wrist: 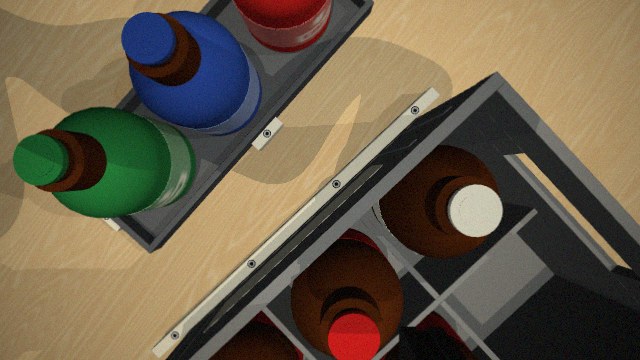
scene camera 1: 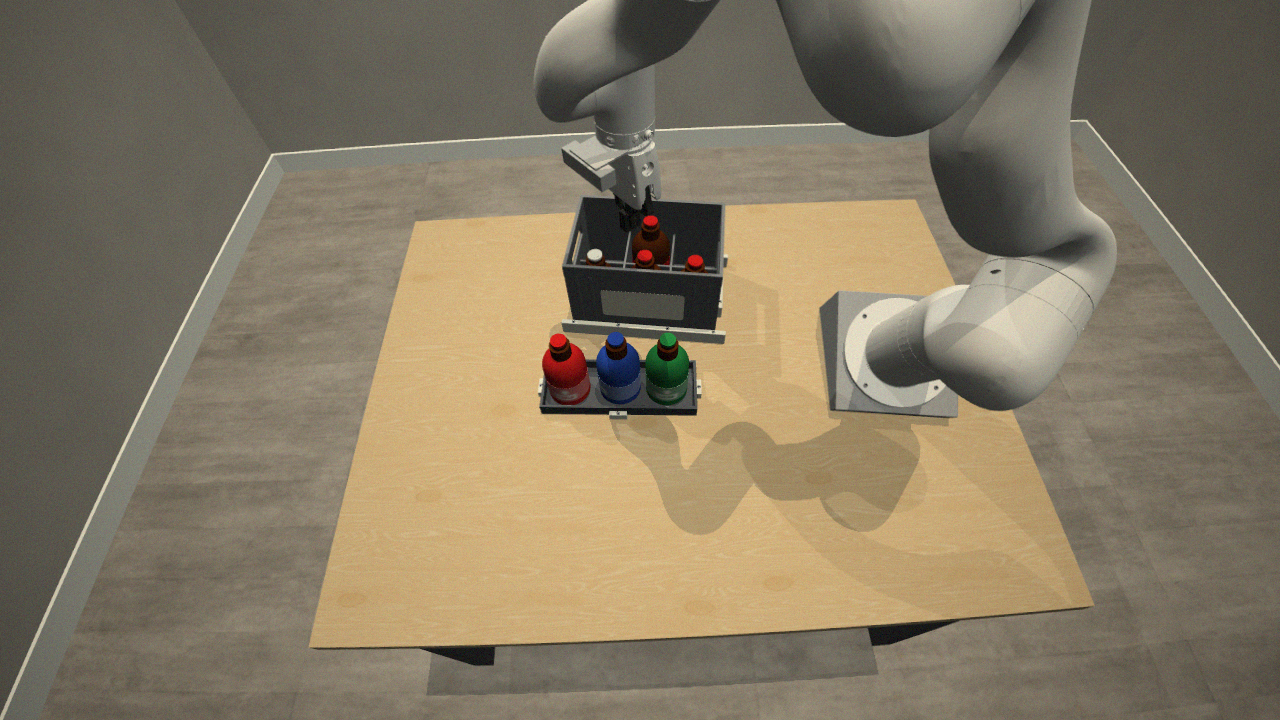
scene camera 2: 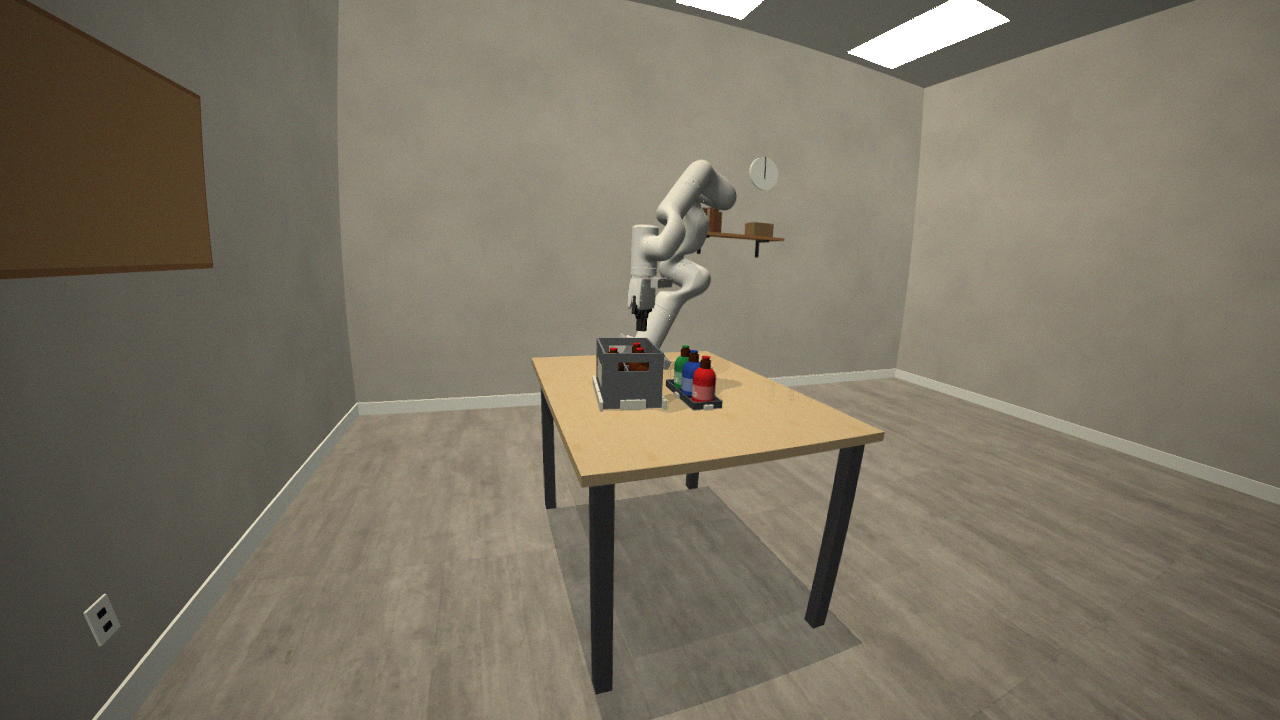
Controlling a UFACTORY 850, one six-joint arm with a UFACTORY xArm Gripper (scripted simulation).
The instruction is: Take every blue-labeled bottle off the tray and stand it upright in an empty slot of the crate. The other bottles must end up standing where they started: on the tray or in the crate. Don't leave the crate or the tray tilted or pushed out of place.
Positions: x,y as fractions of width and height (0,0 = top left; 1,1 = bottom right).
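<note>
The scene includes a red bottle (scene camera 1: 0.44,0.51), (scene camera 2: 0.55,0.53), as well as a blue-labeled bottle (scene camera 1: 0.48,0.51), (wrist: 0.30,0.20). A green bottle (scene camera 1: 0.52,0.50), (wrist: 0.18,0.45) is visible too, and so are a dark tray (scene camera 1: 0.47,0.56) and a pale rail (wrist: 0.66,0.28).
</note>
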